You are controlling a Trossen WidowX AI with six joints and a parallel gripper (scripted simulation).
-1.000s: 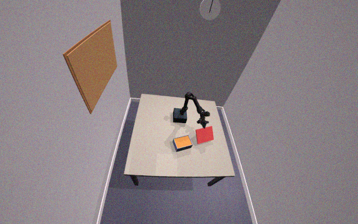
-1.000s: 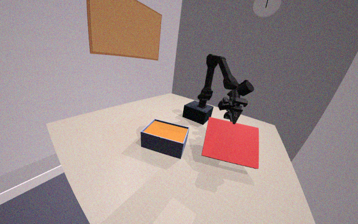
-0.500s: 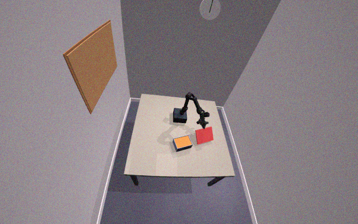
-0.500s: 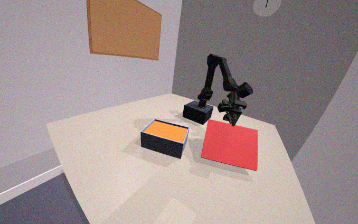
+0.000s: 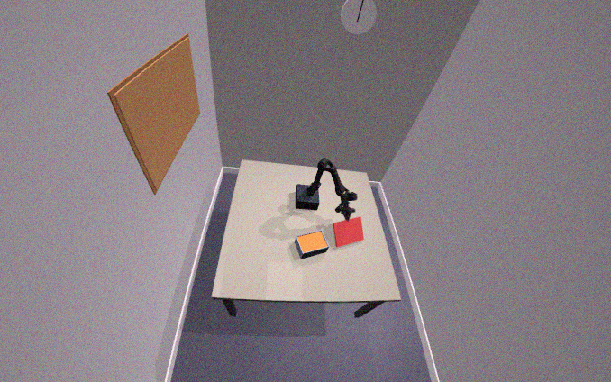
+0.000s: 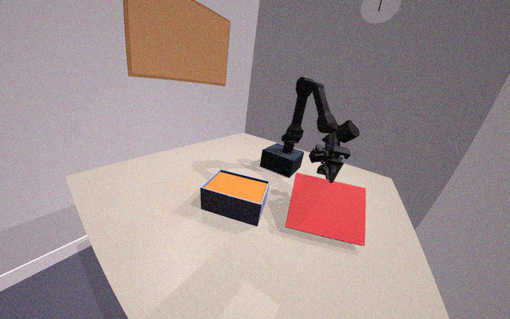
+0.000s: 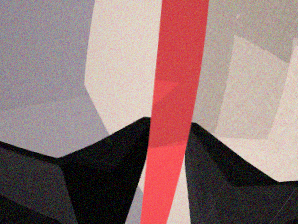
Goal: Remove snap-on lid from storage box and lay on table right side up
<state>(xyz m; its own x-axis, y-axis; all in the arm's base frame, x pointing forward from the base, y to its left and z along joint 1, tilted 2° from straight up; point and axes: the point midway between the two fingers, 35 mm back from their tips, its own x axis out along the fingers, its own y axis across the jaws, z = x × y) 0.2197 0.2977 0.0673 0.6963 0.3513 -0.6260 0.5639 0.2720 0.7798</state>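
My gripper tip is now 60 mm short of the red lid, 30 mm to the right of it and 50 mm above it. From my gripper tip the other things lie so: storage box (200 mm ahead, 250 mm to the right, 90 mm below).
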